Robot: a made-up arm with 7 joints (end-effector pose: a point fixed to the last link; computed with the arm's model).
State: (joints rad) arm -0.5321 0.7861 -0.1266 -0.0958 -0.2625 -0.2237 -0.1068
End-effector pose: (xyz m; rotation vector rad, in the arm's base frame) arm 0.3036 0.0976 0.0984 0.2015 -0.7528 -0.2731
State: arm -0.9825 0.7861 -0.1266 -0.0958 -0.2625 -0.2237 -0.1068
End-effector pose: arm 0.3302 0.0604 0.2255 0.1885 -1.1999 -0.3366
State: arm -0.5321 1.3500 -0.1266 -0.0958 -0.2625 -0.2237 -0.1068
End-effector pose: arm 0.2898 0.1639 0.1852 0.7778 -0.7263 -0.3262
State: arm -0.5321 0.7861 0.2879 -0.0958 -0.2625 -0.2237 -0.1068
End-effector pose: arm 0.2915 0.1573 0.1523 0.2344 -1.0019 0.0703
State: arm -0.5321 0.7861 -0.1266 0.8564 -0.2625 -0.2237 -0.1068
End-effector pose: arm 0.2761 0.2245 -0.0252 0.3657 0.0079 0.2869
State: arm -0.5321 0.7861 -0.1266 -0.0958 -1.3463 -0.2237 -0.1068
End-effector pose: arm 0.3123 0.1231 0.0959 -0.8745 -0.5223 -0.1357
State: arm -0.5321 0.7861 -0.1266 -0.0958 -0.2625 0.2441 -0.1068
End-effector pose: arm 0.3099 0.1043 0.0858 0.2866 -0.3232 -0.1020
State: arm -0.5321 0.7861 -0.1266 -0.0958 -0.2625 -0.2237 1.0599
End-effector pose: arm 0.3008 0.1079 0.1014 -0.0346 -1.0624 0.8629
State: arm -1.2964 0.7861 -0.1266 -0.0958 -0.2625 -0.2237 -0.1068
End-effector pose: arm 0.3130 0.0367 0.3154 0.1746 -1.5120 -0.3773
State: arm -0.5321 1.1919 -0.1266 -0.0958 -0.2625 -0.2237 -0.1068
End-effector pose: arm 0.2953 0.1504 0.1575 0.6162 -0.7379 -0.3127
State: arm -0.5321 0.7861 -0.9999 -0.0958 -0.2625 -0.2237 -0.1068
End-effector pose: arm 0.2285 0.0083 -0.0213 0.1152 -0.1719 -0.9492
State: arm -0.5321 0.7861 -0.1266 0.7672 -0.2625 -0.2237 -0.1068
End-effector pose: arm 0.2857 0.2139 -0.0153 0.3525 -0.0645 0.2354
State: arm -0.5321 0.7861 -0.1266 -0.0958 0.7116 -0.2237 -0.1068
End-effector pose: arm 0.3036 0.0824 0.0792 1.1934 -0.8384 -0.3555
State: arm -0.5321 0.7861 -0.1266 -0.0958 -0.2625 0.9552 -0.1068
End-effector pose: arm 0.3061 0.1167 0.0665 0.3923 0.3339 0.1578
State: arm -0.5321 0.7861 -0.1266 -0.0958 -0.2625 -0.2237 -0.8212
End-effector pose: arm 0.3001 0.0936 0.0939 0.3238 -0.4737 -0.9423
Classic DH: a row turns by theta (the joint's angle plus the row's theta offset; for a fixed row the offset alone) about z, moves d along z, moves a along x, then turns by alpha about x. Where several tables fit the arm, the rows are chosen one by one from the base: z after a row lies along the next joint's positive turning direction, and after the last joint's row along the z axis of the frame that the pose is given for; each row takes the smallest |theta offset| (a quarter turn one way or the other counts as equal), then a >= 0, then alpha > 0; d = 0 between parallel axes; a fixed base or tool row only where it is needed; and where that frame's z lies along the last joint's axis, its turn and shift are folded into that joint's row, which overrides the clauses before.
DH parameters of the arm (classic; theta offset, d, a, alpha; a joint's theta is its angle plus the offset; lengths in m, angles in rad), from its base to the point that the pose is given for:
base (fixed): -0.071 0.1999 0.0226 -1.3004
joint 1: -1.3111 0.0117 -0.0157 -1.5708
joint 2: 1.2915 0.0325 -0.004 1.5708
joint 3: 1.5708 -0.2031 0.0022 -1.5708
joint 4: 1.5708 -0.011 0.0365 1.5708
joint 5: 0 0.1631 -0.0163 -1.5708
joint 6: -1.5708 0.004 0.0235 1.5708
joint 7: 0.9961 0.0272 0.0054 -0.3263
tool (fixed): -0.7501 -0.0262 0 0

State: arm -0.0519 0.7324 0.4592 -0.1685 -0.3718 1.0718 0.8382
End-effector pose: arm 0.2000 0.2213 0.0410 0.6651 0.3216 1.3923
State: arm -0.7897 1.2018 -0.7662 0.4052 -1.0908 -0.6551 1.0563
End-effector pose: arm 0.3173 0.2121 0.1105 -0.0976 -0.7694 1.0377
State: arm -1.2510 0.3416 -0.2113 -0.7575 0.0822 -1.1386 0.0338
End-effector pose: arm 0.1784 -0.0475 0.2673 -0.5291 -2.8981 -0.9632
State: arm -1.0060 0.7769 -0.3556 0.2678 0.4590 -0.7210 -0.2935
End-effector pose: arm 0.3580 0.0495 0.1447 1.0164 -1.1035 -0.8628
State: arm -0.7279 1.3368 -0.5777 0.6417 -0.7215 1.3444 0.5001
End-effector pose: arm 0.2587 0.2996 0.1146 1.0280 1.0520 1.2211
